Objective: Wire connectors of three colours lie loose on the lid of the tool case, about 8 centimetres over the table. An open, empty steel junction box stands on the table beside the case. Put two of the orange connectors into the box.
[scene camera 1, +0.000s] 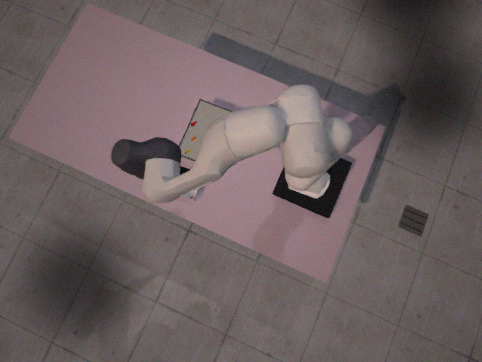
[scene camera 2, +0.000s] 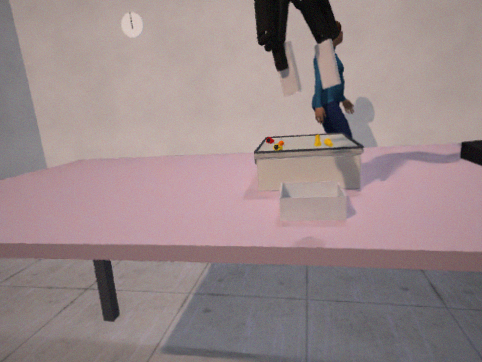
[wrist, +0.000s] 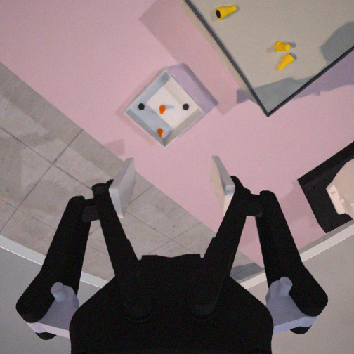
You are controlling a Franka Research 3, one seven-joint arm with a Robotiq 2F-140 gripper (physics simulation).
Note:
In view: my gripper (scene camera 2: 313, 89), a steel junction box (wrist: 181, 110) and a tool case (scene camera 2: 299, 160).
My gripper is seen too in the wrist view (wrist: 172, 168). The tool case is seen too in the wrist view (wrist: 245, 43).

